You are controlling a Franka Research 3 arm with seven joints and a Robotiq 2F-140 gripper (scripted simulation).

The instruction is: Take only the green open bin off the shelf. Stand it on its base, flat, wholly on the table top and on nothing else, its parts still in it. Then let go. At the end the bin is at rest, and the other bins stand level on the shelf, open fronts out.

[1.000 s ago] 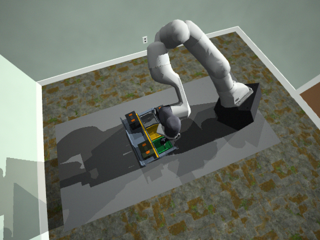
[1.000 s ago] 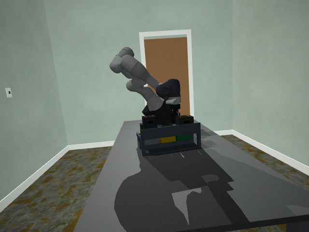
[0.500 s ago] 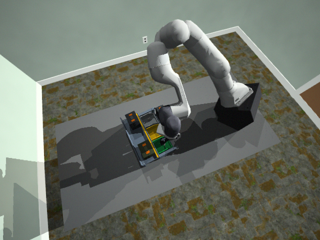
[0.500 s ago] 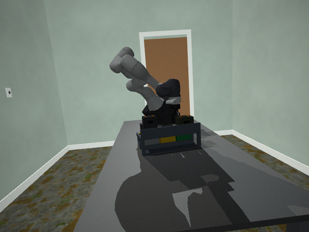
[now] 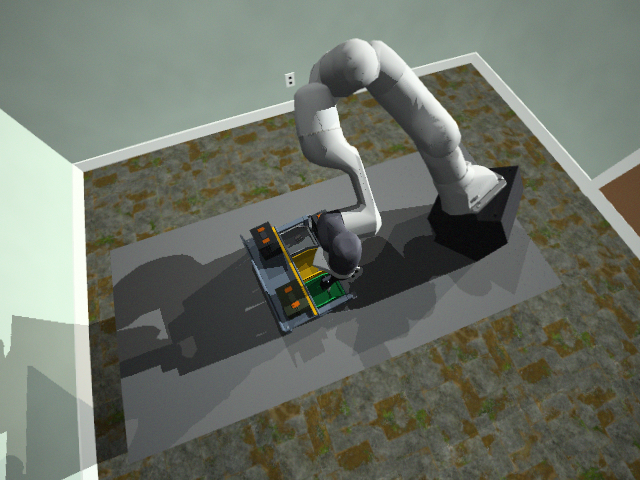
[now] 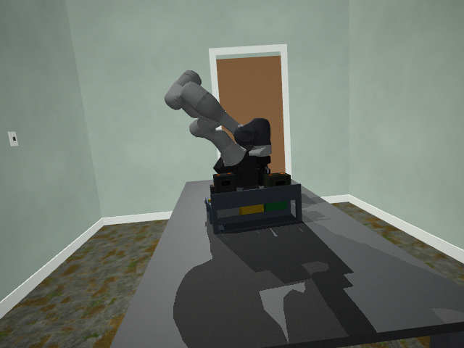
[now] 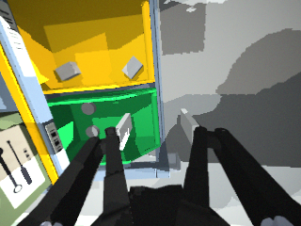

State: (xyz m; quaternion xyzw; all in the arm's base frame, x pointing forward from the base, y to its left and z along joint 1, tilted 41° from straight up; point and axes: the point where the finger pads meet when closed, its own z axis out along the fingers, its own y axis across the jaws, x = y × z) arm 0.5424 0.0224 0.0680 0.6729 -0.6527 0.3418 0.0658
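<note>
My hand is 8 cm short of the green open bin, 1 cm to the left of it and 2 cm above it. Round my hand: yellow rail: 12 cm ahead, 12 cm to the right, 5 cm above; then yellow bin: 7 cm ahead, 12 cm to the right, 2 cm below.
</note>
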